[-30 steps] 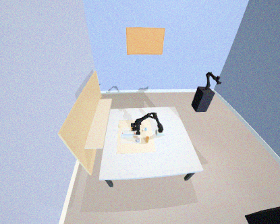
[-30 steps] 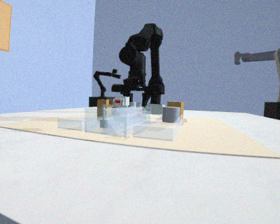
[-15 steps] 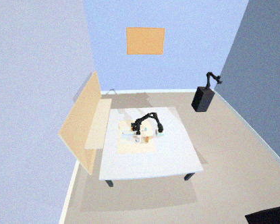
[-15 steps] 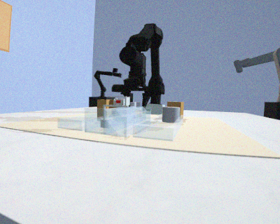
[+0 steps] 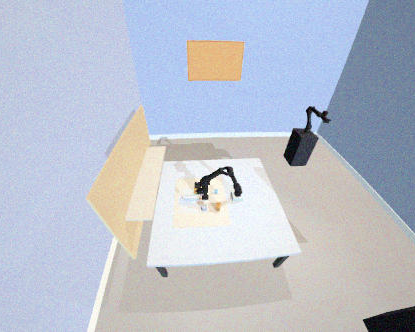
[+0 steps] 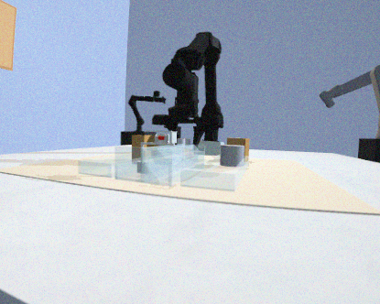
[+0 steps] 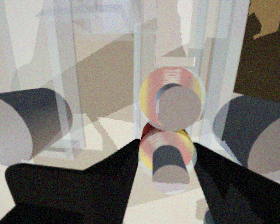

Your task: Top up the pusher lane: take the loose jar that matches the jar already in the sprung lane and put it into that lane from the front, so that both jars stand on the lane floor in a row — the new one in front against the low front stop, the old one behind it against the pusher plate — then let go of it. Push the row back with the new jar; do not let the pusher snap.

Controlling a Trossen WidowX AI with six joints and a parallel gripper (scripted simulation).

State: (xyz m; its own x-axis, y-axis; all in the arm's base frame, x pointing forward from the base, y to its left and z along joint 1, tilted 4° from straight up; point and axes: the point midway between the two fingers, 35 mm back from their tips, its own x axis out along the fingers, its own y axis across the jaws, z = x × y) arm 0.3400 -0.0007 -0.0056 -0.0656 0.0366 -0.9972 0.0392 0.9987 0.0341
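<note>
My gripper tip is 50 mm short of the cream mat and 30 mm above it. From my gripper tip the other things lie so: orange-brown block: 80 mm ahead, 80 mm to the right, 10 mm above; then clear sprung lane fixture: 150 mm ahead, 20 mm to the left, 10 mm below.
</note>
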